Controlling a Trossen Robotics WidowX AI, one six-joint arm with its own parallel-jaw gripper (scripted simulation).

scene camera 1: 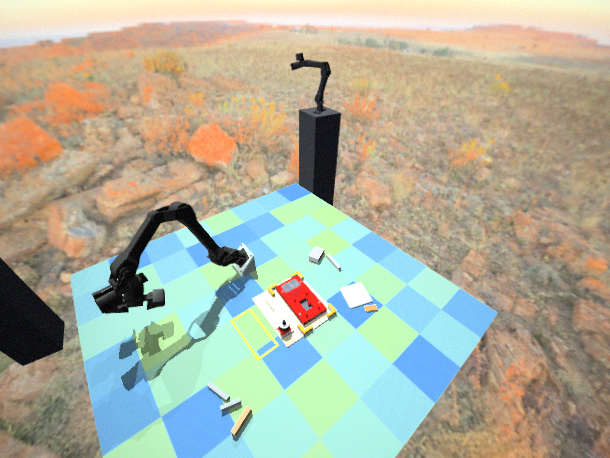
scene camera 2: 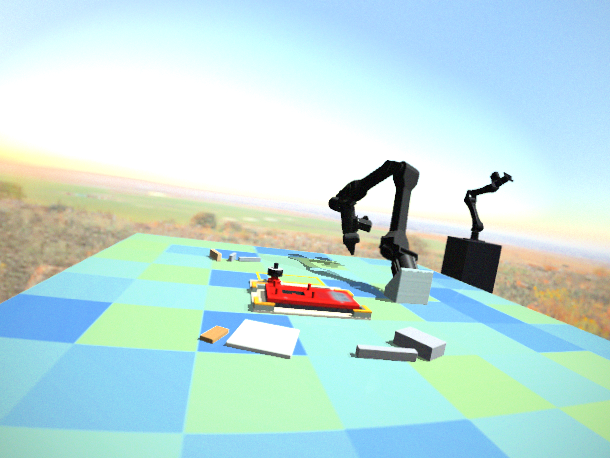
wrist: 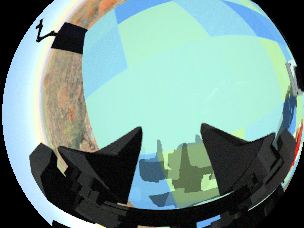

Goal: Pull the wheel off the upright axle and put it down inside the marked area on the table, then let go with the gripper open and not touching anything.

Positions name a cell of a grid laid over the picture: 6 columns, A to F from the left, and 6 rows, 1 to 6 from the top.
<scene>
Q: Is my gripper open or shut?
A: Open.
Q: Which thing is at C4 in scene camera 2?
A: A white fixture plate.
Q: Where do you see a white fixture plate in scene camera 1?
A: At C5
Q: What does my gripper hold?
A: Nothing.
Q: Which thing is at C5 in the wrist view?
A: My gripper.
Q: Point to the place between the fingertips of my gripper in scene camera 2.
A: D4
</scene>
